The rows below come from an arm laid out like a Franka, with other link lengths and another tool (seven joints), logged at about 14 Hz.
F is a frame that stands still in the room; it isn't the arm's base.
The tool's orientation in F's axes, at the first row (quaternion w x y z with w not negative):
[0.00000 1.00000 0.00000 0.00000]
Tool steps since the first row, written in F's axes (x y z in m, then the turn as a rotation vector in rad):
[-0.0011 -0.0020 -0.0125 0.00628 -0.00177 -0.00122]
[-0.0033 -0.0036 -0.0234 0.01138 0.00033 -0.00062]
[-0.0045 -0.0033 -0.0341 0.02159 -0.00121 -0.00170]
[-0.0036 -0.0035 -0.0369 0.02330 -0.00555 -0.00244]
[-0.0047 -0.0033 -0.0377 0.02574 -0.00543 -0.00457]
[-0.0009 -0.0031 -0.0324 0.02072 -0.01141 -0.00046]
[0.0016 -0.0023 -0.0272 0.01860 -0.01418 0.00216]
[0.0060 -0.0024 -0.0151 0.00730 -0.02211 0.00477]
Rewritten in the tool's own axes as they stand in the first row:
[-0.0011 0.0020 0.0125 0.00628 0.00177 0.00122]
[-0.0033 0.0036 0.0234 0.01138 -0.00033 0.00062]
[-0.0045 0.0033 0.0341 0.02159 0.00121 0.00170]
[-0.0036 0.0035 0.0369 0.02330 0.00555 0.00244]
[-0.0047 0.0033 0.0377 0.02574 0.00543 0.00457]
[-0.0009 0.0031 0.0324 0.02072 0.01141 0.00046]
[0.0016 0.0023 0.0272 0.01860 0.01418 -0.00216]
[0.0060 0.0024 0.0151 0.00730 0.02211 -0.00477]

